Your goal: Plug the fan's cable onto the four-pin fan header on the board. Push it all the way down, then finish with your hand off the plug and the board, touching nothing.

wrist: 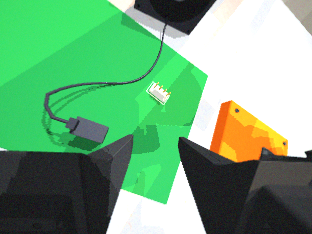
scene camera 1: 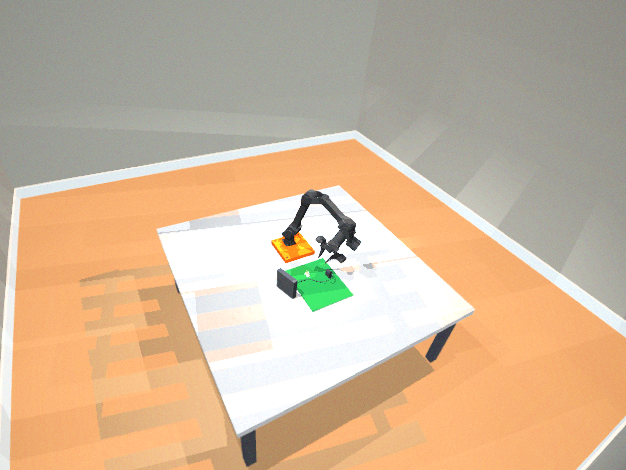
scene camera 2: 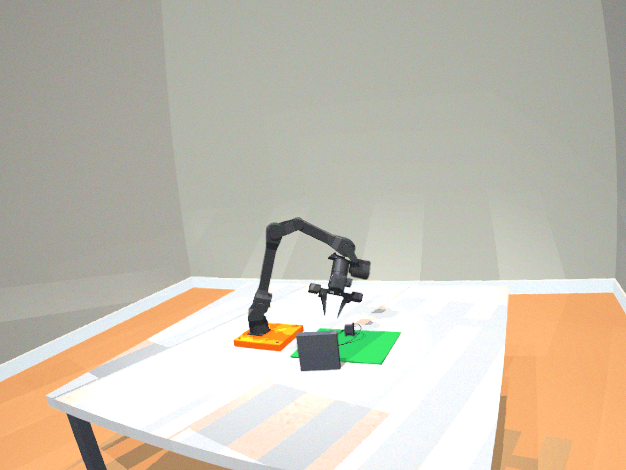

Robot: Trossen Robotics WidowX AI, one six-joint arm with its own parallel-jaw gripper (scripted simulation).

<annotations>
The same spot on a green board: [scene camera 1: 317, 295] is [wrist: 76, 25].
</annotations>
